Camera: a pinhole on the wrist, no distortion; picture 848 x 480 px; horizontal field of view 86.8 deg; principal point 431.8 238.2 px. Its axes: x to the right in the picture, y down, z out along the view. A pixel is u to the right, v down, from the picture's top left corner.
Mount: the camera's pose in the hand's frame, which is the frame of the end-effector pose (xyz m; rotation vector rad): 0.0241 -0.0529 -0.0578 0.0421 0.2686 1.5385
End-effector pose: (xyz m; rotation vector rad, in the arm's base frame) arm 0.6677 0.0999 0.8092 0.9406 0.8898 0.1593
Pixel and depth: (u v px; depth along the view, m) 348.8 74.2 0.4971
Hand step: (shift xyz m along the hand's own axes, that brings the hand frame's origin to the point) 0.3000 -0.0808 0.4024
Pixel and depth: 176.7 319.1 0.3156
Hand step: 0.0292 -0.1839 0.2856
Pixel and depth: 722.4 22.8 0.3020
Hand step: 0.2280 0.1778 0.1784
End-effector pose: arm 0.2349 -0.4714 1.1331 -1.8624 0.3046 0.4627
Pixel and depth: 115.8 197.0 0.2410
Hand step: 0.0920 -0.1878 0.1964
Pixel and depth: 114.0 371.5 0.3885
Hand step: -0.0146 -0.2662 0.3816
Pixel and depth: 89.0 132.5 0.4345
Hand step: 0.2076 -0.3242 0.3921
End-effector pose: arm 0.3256 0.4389 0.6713 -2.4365 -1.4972 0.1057
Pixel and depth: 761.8 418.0 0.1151
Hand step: 0.0025 0.0489 0.0505
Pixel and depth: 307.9 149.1 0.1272
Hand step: 0.0738 -0.0707 0.0658
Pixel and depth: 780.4 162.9 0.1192
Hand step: 0.0682 0.0548 0.0404
